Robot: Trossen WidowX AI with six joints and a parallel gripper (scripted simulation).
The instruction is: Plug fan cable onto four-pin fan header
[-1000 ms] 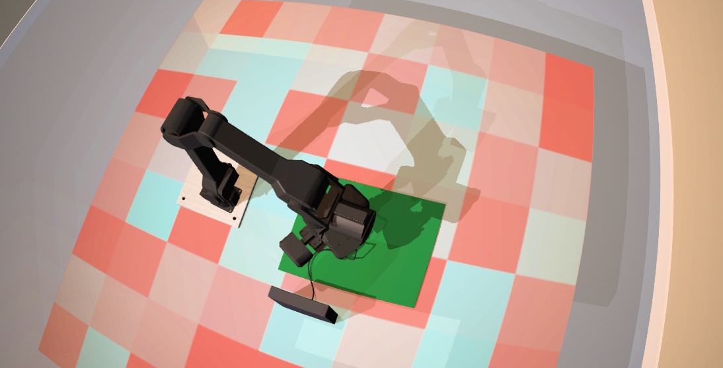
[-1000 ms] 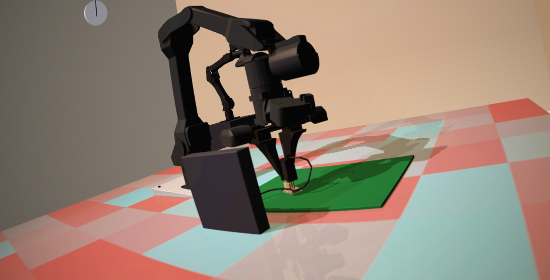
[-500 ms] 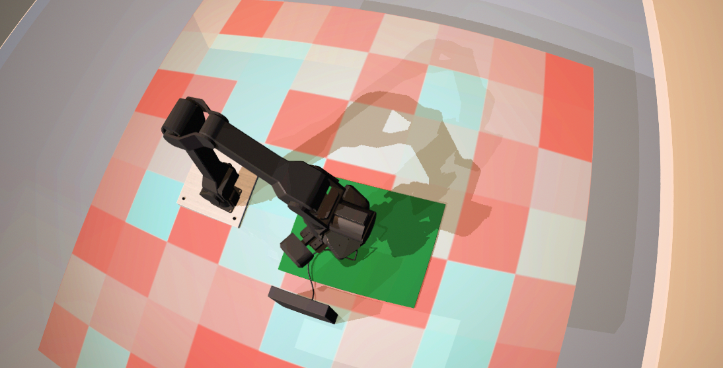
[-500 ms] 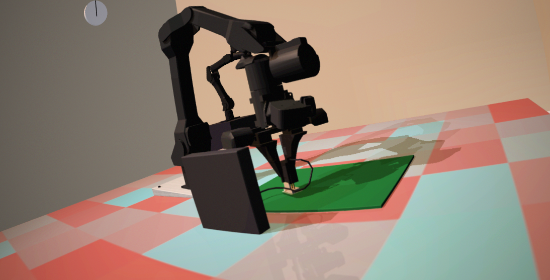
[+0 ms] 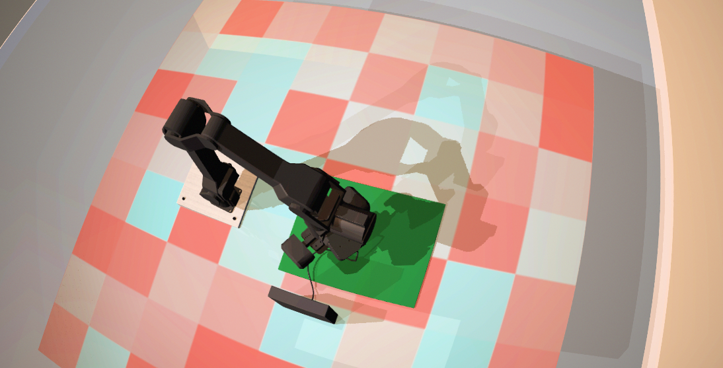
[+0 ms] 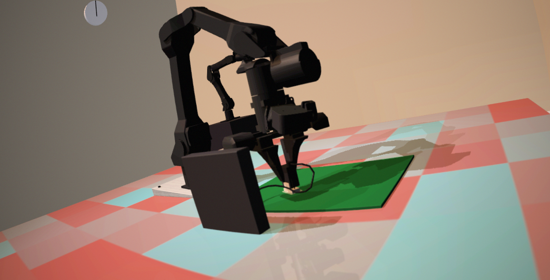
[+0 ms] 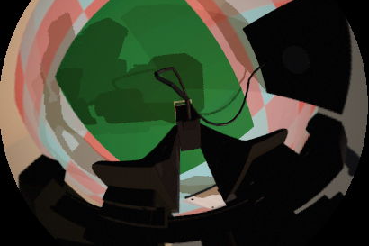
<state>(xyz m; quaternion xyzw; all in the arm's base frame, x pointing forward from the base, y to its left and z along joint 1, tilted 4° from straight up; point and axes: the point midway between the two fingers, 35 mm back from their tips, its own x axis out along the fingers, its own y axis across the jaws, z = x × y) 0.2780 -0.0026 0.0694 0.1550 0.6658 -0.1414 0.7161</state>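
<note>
The black plug lies 10 mm ahead of my gripper tip and 10 mm above it. The rest, counted from my gripper tip: green board (50 mm ahead, 40 mm below, 30 mm to the left); four-pin fan header (30 mm below, 10 mm ahead); black fan (150 mm to the right, 30 mm above, 10 mm ahead).
</note>
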